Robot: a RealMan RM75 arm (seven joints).
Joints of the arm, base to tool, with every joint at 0 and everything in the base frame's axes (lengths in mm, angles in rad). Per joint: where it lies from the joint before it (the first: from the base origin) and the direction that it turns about. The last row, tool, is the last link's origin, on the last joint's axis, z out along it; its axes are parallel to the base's.
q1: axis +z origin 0 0 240.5
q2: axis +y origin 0 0 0
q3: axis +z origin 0 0 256
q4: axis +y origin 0 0 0
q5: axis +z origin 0 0 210
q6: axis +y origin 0 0 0
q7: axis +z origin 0 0 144
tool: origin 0 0 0
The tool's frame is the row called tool.
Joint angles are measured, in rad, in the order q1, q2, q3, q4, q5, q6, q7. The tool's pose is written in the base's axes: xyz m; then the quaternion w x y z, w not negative. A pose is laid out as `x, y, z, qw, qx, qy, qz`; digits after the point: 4 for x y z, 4 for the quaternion.
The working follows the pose.
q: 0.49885 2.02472 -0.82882 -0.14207 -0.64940 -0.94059 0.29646
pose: 0.3670, 0.3661, 0.0405, 0.6363, -0.6988, 0.2505, 0.2100
Where each joint sits with the arm in this pose, in the base's axes (m; each line is computed from the numbers above, not from the rounded line before):
q1: 0.0000 0.0000 0.2405
q2: 0.0000 0.0000 0.2405
q3: 0.2020 0.1101 0.1282
q4: 0.2020 0.1101 0.1282
q5: 0.3634 0.2229 0.0551
q6: 0.3634 0.2229 0.0551
q7: 0.3670 0.3661 0.0405
the tool: 0.3670 0.3661 0.0405

